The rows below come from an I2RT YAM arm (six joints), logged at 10 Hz.
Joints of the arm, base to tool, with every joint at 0 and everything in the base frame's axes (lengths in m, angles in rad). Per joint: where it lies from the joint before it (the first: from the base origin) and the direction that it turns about. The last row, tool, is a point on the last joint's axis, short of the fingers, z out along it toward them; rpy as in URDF.
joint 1: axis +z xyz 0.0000 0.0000 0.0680
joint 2: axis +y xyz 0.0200 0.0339 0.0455
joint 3: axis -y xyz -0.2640 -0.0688 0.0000
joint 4: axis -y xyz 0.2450 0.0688 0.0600
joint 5: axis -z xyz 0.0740 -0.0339 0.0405
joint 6: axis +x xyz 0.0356 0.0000 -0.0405
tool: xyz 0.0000 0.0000 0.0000 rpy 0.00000 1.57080 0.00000
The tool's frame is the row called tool.
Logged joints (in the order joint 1, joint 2, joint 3, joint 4, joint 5, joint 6), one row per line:
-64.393, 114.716, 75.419, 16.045, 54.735, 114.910
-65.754, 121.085, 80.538, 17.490, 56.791, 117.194
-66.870, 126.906, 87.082, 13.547, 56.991, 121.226
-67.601, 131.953, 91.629, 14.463, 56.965, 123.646
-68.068, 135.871, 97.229, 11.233, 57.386, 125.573
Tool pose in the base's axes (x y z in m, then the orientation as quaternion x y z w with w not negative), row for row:
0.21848, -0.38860, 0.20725, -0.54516, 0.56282, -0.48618, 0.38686
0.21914, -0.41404, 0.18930, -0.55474, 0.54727, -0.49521, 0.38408
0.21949, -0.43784, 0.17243, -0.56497, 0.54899, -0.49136, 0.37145
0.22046, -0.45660, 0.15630, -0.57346, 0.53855, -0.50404, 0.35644
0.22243, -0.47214, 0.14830, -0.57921, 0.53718, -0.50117, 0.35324
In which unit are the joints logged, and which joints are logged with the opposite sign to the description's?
The joints are logged in degrees. Opposite sign: joint 5, joint 6.
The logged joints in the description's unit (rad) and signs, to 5 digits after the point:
-1.12387, 2.00217, 1.31631, 0.28004, -0.95531, -2.00556
-1.14762, 2.11333, 1.40565, 0.30526, -0.99119, -2.04542
-1.16710, 2.21493, 1.51987, 0.23644, -0.99468, -2.11579
-1.17986, 2.30301, 1.59923, 0.25243, -0.99423, -2.15803
-1.18801, 2.37140, 1.69697, 0.19605, -1.00157, -2.19166

